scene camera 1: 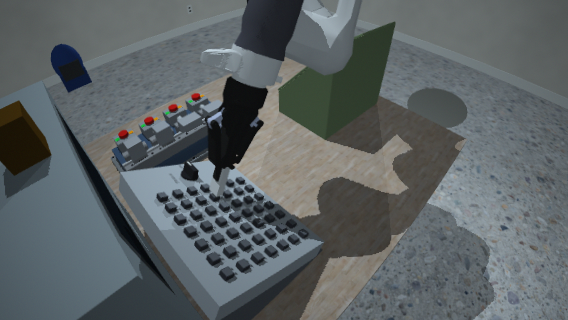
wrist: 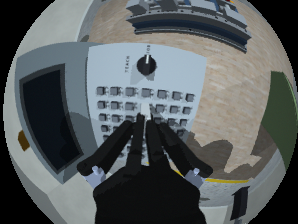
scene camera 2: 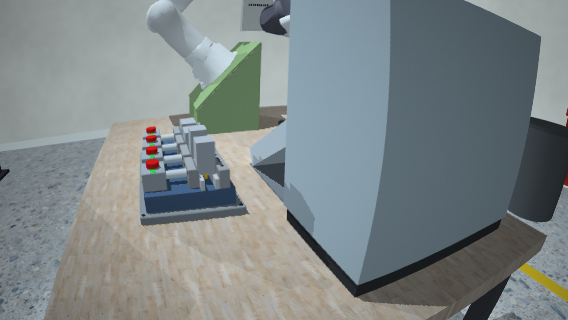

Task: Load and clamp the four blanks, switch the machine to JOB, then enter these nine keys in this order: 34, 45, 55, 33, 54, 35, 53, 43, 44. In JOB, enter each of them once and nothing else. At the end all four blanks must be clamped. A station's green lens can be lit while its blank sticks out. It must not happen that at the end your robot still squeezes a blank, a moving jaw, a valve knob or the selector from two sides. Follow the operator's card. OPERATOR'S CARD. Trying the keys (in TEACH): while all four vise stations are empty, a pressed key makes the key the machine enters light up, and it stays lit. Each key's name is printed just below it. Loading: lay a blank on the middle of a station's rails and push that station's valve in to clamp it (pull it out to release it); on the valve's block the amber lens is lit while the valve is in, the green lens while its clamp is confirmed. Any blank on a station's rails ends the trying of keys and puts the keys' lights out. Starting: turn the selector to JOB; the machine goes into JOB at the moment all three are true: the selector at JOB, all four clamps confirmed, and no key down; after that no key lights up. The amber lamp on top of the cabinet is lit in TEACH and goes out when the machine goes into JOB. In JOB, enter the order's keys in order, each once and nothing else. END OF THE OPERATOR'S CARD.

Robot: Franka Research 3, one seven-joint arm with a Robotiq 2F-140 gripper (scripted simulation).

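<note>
My gripper is visible, including in the wrist view. A grey keypad and a grey cabinet are visible as well.
</note>
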